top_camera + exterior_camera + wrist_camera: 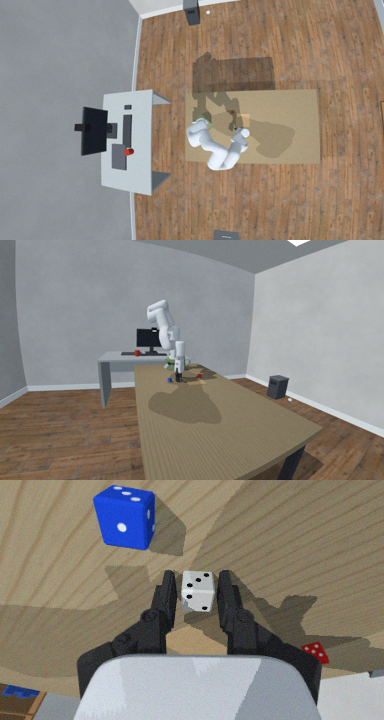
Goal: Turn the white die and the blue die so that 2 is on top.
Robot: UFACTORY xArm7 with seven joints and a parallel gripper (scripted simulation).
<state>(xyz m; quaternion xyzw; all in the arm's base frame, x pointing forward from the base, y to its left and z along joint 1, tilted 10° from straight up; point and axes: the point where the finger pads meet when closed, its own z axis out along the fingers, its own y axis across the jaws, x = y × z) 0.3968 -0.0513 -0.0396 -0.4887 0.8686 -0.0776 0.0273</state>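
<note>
Now: the white die 1 cm below my hand. The rest, counted from my hand: red die (21 cm to the left, 8 cm behind, 1 cm below); tan mat (13 cm to the left, 3 cm ahead, 2 cm below); blue die (7 cm to the right, 1 cm below).
</note>
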